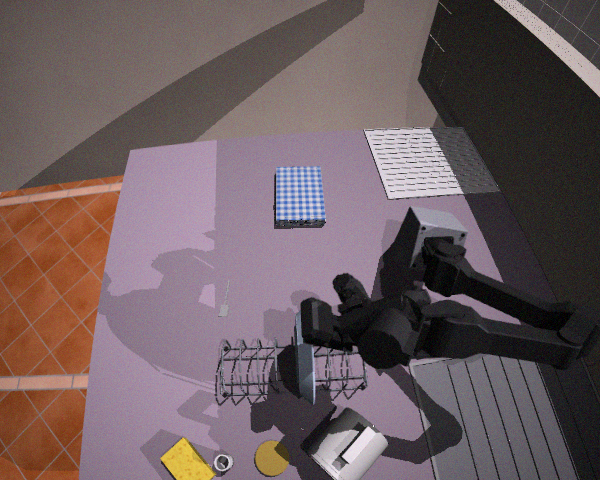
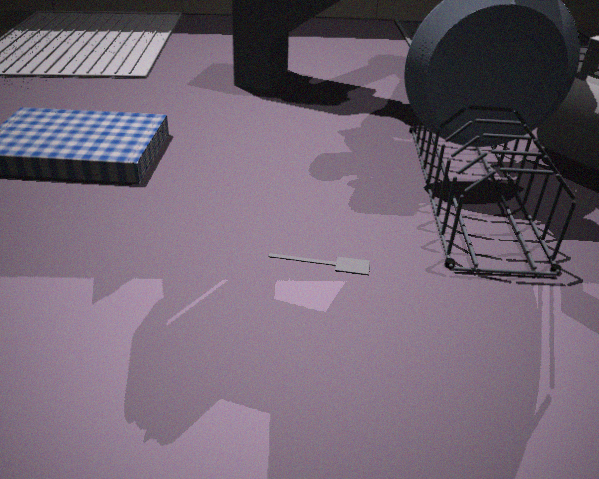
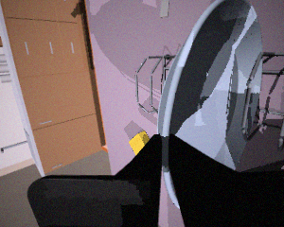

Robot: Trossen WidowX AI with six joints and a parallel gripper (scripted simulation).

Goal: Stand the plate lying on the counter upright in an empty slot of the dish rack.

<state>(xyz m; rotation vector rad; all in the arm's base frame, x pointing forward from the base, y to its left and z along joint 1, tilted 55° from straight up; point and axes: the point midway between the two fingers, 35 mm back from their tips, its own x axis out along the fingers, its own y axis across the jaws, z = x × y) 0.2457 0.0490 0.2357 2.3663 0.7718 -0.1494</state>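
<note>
The pale blue plate lies 110 mm below my hand and 30 mm ahead of it. From my hand the other things lie so: small cup (240 mm below, 220 mm to the left, 180 mm ahead); then yellow disc (250 mm below, 210 mm to the left, 80 mm ahead); then white toaster (190 mm to the left, 190 mm below, 70 mm behind).
</note>
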